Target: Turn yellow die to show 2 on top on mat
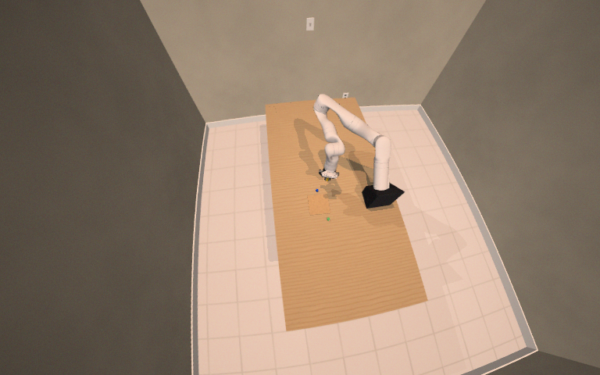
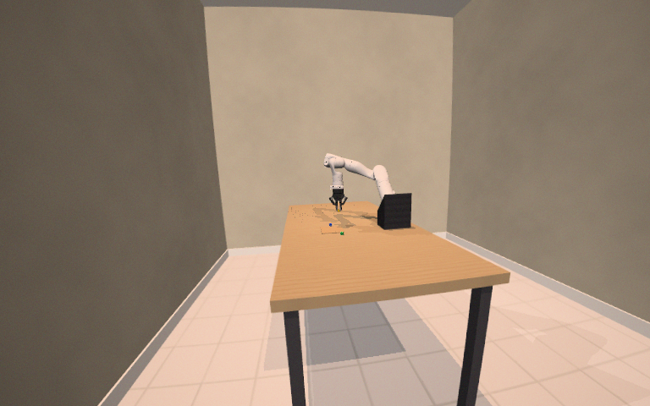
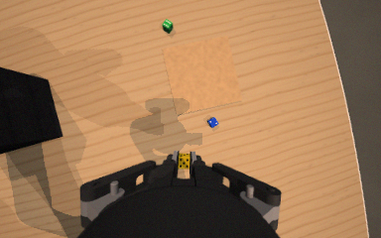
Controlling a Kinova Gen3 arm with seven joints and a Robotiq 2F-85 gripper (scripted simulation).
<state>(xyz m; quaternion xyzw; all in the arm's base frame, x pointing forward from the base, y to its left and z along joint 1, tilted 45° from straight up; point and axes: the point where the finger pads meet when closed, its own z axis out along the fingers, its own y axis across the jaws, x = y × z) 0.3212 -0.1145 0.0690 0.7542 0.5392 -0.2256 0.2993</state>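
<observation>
My hand is 2 cm above the yellow die. From my hand the other things lie so: green die: 24 cm to the left, 11 cm below, 3 cm ahead; then blue die: 11 cm below, 7 cm ahead, 3 cm to the left; then tan mat: 13 cm to the left, 11 cm below, 7 cm ahead.
</observation>
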